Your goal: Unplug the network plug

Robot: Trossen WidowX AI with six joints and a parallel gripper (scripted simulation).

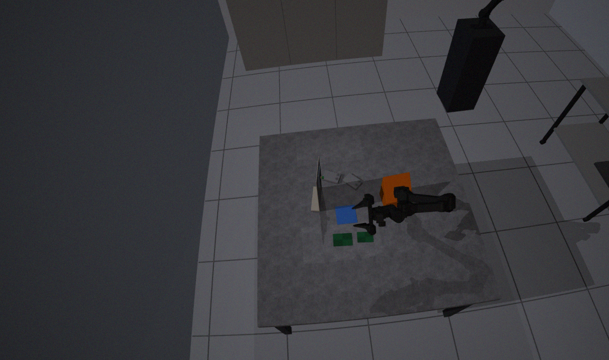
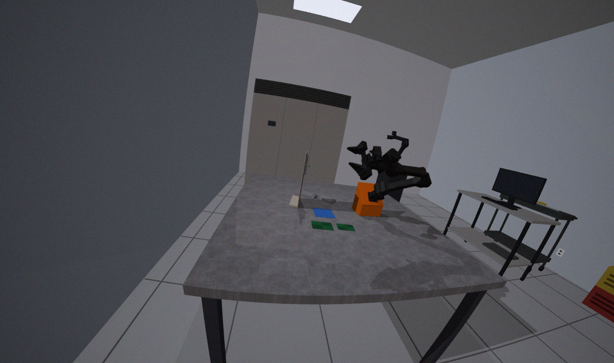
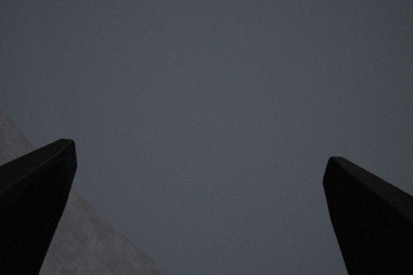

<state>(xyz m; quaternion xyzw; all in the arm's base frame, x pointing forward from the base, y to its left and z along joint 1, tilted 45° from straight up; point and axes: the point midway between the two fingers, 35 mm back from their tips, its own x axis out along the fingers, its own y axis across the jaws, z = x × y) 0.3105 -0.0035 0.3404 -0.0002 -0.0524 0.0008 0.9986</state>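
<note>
Now: the network plug 330 mm to the right of my gripper tip, 130 mm below it and 110 mm ahead of it. Round my gripper tip: pale tab: 330 mm to the right, 130 mm below, 110 mm ahead; upright panel: 340 mm to the right, 230 mm below, 130 mm ahead; blue marked square: 380 mm below, 210 mm to the right, 20 mm behind.
</note>
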